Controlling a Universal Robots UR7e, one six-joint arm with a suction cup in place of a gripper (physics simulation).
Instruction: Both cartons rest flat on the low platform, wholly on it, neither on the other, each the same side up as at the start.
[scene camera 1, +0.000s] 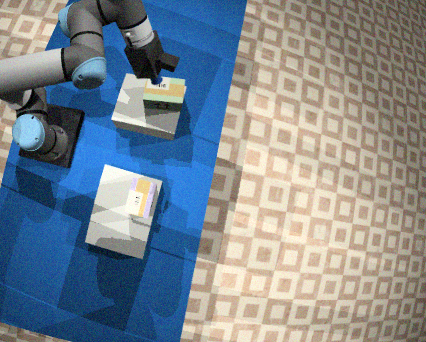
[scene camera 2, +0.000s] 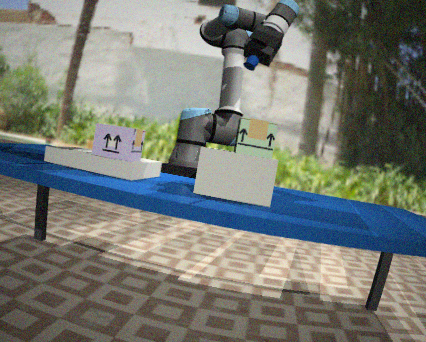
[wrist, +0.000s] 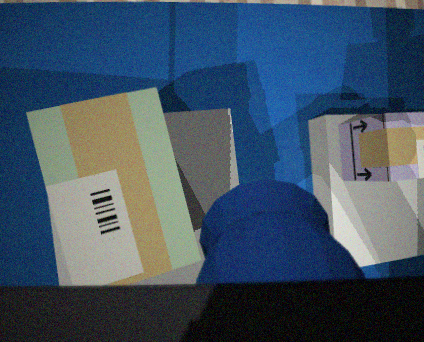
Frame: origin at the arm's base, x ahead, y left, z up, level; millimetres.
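Seen in the pictures: hand, tool point: (scene camera 1: 156, 80) (scene camera 2: 249, 66) (wrist: 265, 238); arm's base, link origin: (scene camera 1: 52, 143) (scene camera 2: 187, 166).
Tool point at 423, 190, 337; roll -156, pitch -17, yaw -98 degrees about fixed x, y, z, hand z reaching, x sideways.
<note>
Offsets run from my tool point to a thing's top centre, as dx, dy, dz. Level surfaces: height alone.
The green carton {+16, +46, -156} (scene camera 1: 173, 91) (scene camera 2: 257, 140) (wrist: 145, 150) stands upright, arrows up, on the tall platform {-36, +22, -249} (scene camera 1: 127, 107) (scene camera 2: 235, 175) (wrist: 207, 145). The lilac carton {+2, -340, -229} (scene camera 1: 143, 197) (scene camera 2: 117, 142) (wrist: 375, 150) rests flat, arrows up, on the low platform {-67, -407, -321} (scene camera 1: 110, 200) (scene camera 2: 90, 162) (wrist: 350, 220). My suction gripper (scene camera 1: 156, 80) (scene camera 2: 251, 62) (wrist: 265, 230) is off and holds nothing. It hangs tilted, high above the tall platform, with a wide gap over the green carton in scene camera 2. In the wrist view the cup hides part of the tall platform.
The two platforms stand apart on the blue table {dz -369} (scene camera 1: 200, 115) (scene camera 2: 325, 215) (wrist: 205, 30). The arm's dark base plate (scene camera 1: 75, 132) is beside them, toward the table's left edge in scene camera 1. The patterned floor lies beyond the table's edge.
</note>
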